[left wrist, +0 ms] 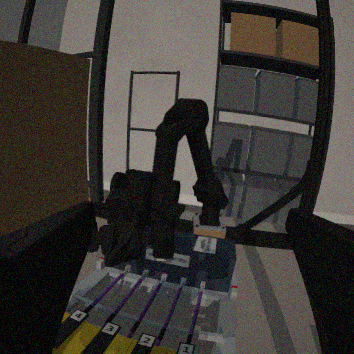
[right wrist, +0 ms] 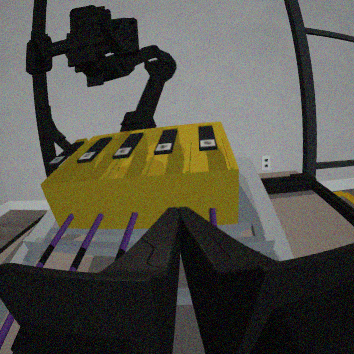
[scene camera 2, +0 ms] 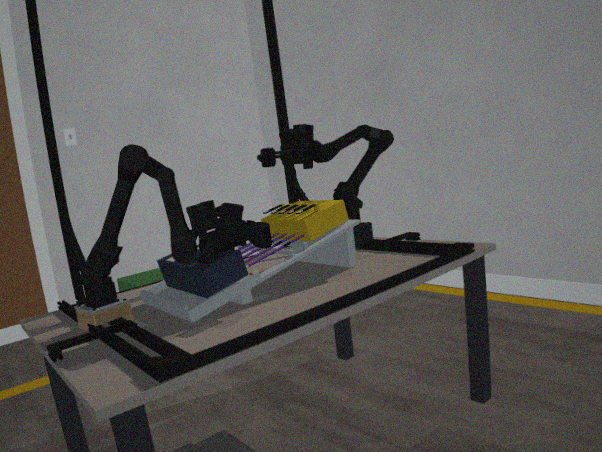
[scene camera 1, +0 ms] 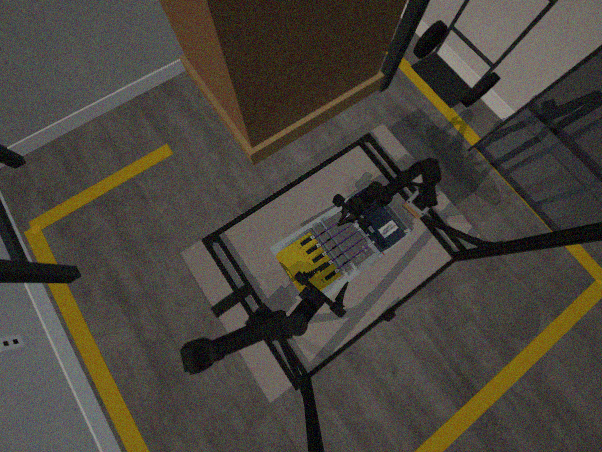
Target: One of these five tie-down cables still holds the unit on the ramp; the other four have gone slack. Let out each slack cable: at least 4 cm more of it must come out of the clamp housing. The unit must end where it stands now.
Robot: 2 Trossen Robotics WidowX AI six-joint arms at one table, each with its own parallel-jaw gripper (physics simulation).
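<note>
The yellow clamp housing (scene camera 1: 297,259) (scene camera 2: 313,217) (right wrist: 140,186) sits at the top of the grey ramp (scene camera 2: 328,251). Five purple cables (scene camera 1: 342,244) (scene camera 2: 261,252) (left wrist: 172,302) (right wrist: 93,226) run down to the dark blue unit (scene camera 1: 387,227) (scene camera 2: 205,274) (left wrist: 207,256). My right gripper (scene camera 1: 347,218) (scene camera 2: 264,234) (left wrist: 106,264) (right wrist: 177,216) is shut, low over the cables just above the unit. In the right wrist view its fingertips hide the fourth cable from the left. My left gripper (scene camera 1: 322,289) (scene camera 2: 268,157) (left wrist: 195,216) is open and empty, high above the housing.
A black frame (scene camera 1: 290,188) (scene camera 2: 326,309) borders the table (scene camera 2: 398,265). A tall black pole (scene camera 2: 279,90) rises behind the housing. A big brown crate (scene camera 1: 299,67) and a hand truck (scene camera 1: 447,73) stand beyond the table. A shelf rack (left wrist: 326,105) stands behind the right arm.
</note>
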